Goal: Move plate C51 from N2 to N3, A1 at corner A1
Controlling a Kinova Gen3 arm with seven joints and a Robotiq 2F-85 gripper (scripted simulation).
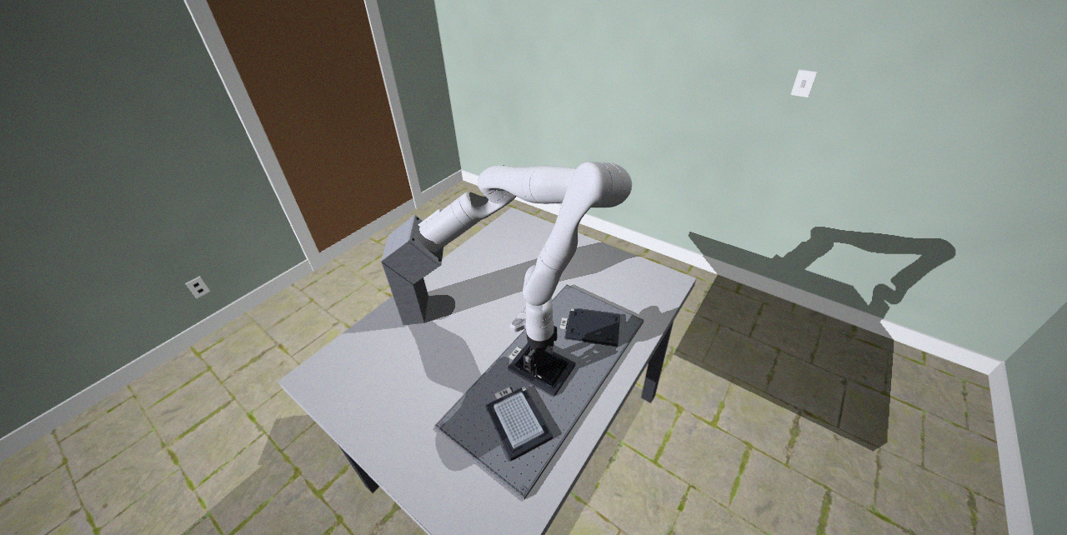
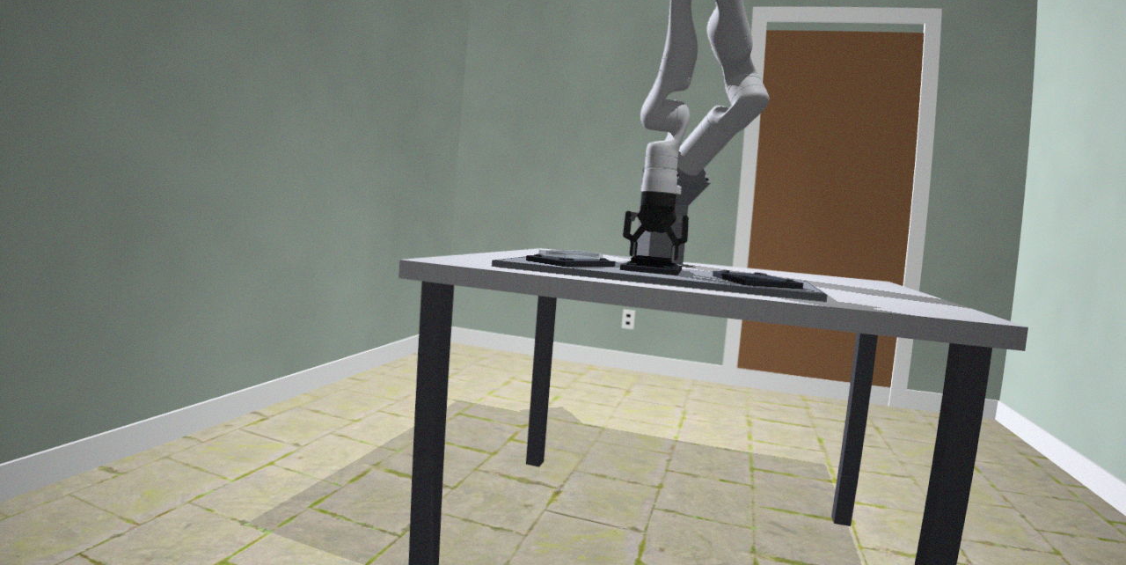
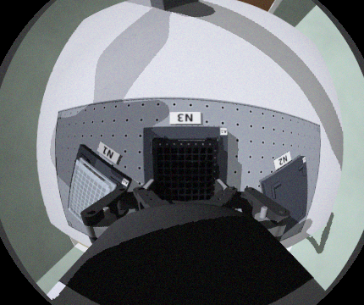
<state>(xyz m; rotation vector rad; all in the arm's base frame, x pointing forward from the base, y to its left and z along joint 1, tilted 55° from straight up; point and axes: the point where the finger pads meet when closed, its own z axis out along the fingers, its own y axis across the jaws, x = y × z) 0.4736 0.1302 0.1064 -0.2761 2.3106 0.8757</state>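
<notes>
The landing nest N3 is 20 mm below my hand. Also, from my hand: plate nest N2: 220 mm to the left, 50 mm behind, 20 mm below; N2 tag: 150 mm to the left, 110 mm behind, 30 mm below; N3 tag: 90 mm behind, 40 mm to the right, 30 mm below.
</notes>
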